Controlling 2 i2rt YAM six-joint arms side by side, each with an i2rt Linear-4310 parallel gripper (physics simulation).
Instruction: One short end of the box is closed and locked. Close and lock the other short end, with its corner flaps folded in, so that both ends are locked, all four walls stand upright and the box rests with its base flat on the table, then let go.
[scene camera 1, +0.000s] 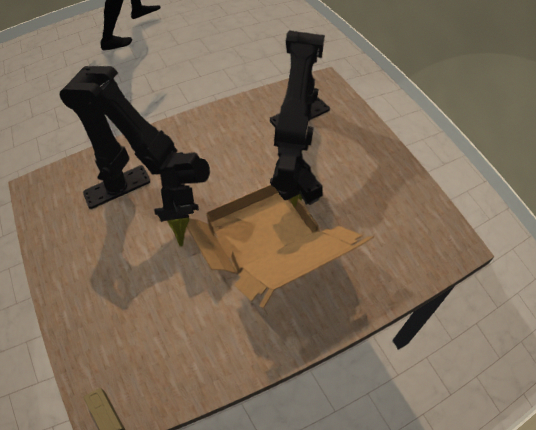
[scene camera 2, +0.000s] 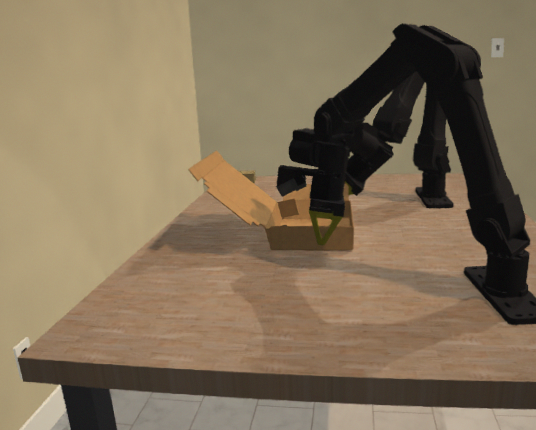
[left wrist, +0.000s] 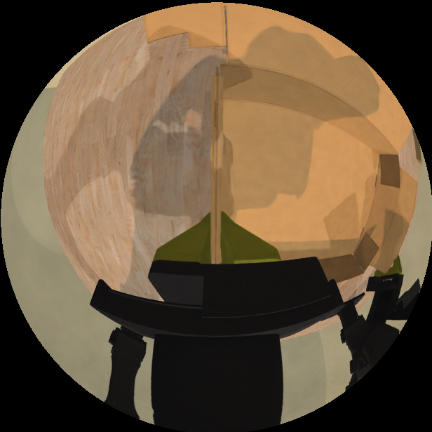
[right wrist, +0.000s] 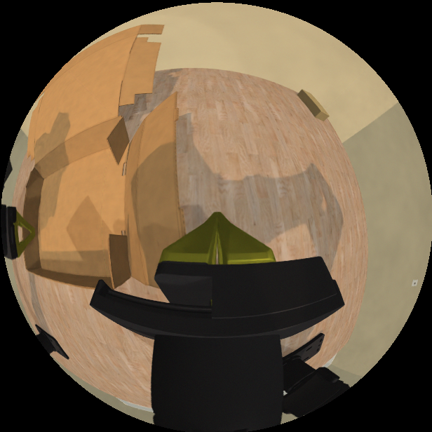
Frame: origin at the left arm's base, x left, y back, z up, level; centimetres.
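Seen in the pictures: left gripper, fingertip midpoint: (scene camera 1: 295, 204) (scene camera 2: 321, 244); right gripper, fingertip midpoint: (scene camera 1: 181, 246); left arm's base, link origin: (scene camera 2: 504, 294); right arm's base, link origin: (scene camera 1: 116, 187) (scene camera 2: 433, 198).
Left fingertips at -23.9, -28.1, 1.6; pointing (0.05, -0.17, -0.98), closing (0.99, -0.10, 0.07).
Pixels of each thing's top centre, then the offset from my left fingertips to it, as dx, dy, dz. "spot": a spot on its surface instead. Level surfaces: height alone.
- end flap, surface spot: (scene camera 1: 212, 247) spot: -26.1, -0.3, +2.8
- tan block, top centre: (scene camera 1: 101, 412) (scene camera 2: 238, 172) -70.6, -22.3, +1.9
- table, surface height: dz -1.6
The cardboard box (scene camera 1: 260, 225) (scene camera 2: 295, 240) (left wrist: 340, 175) (right wrist: 80, 200) rests with its base on the table, and its lid (scene camera 1: 300, 260) (scene camera 2: 235, 195) (right wrist: 85, 75) slants up and outward. My left gripper (scene camera 1: 296, 200) (scene camera 2: 321, 242) (left wrist: 216, 217) (right wrist: 33, 231) is shut on the locked end wall (left wrist: 216, 150), which stands upright. At the other short end, the end flap (scene camera 1: 212, 247) (right wrist: 155, 190) leans outward. Its two corner flaps, one (left wrist: 390, 170) (right wrist: 118, 140) beside the lid and one (left wrist: 366, 250) (right wrist: 119, 260) opposite, are turned inward. My right gripper (scene camera 1: 180, 242) (right wrist: 216, 217) is shut and empty, outside that flap.
A tan block (scene camera 1: 102, 410) (scene camera 2: 248, 175) (right wrist: 313, 105) lies near a table corner. The lid overhangs the table (scene camera 1: 150, 350) (scene camera 2: 200, 320). A person's legs (scene camera 1: 117, 25) show beyond the table in scene camera 1.
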